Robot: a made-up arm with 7 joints.
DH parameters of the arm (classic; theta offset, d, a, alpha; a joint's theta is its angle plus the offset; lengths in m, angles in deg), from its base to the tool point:
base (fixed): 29.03 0 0.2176 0
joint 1: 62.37 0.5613 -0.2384 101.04
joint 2: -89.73 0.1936 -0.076 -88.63
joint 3: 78.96 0.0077 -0.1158 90
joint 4: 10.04 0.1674 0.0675 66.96
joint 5: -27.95 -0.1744 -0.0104 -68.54
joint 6: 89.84 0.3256 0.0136 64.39
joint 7: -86.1 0.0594 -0.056 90
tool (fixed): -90 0.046 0 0
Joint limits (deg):
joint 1: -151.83..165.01
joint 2: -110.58..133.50
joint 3: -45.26..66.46
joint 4: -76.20..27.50
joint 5: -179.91..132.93
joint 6: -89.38..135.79
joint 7: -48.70..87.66
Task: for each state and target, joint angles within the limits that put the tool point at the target. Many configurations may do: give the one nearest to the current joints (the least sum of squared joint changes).
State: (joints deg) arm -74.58 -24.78 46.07 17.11 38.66 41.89 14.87
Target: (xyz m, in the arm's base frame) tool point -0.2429 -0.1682 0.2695
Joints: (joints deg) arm -48.20 -58.91 62.57 20.82 52.09 31.72 20.00
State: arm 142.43 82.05 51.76 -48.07 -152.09 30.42 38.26
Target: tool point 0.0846 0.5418 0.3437
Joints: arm 142.80 94.27 62.50 -48.64 -139.16 22.60 37.01
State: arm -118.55 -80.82 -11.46 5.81 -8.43 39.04 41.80
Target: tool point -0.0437 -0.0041 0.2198
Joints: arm -85.10 -49.93 -20.03 17.02 -36.03 36.83 56.28
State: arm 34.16 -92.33 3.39 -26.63 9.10 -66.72 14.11
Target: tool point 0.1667 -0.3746 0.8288
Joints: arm -8.86 -110.58 19.59 -62.99 -17.42 -64.33 -0.75
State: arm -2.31 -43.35 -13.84 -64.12 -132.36 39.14 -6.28
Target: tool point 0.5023 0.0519 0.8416
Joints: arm 10.17 -49.82 -17.49 -68.69 -137.44 39.87 -8.23
